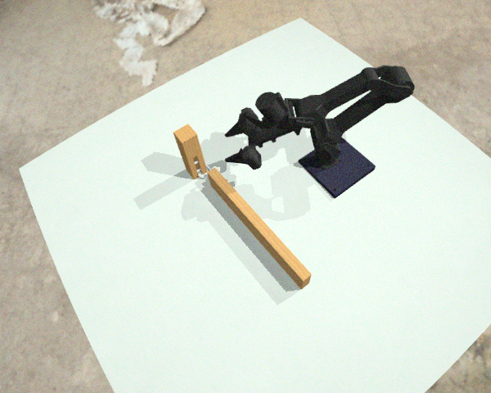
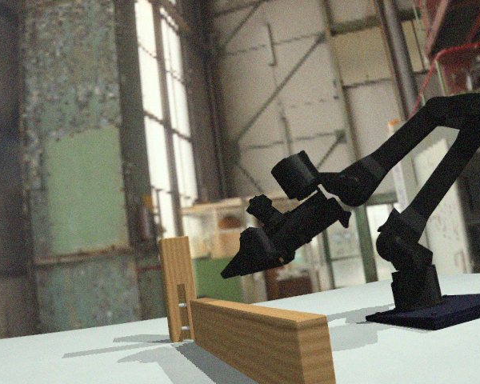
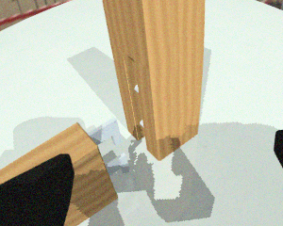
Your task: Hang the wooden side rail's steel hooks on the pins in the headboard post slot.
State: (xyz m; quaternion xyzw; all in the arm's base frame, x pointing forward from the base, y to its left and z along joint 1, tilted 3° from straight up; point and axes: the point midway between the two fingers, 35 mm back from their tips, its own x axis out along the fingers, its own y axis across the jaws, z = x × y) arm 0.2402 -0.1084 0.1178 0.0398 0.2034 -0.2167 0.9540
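The wooden headboard post lies 90 mm ahead of my gripper tip, 40 mm to the right of it and 20 mm below it.
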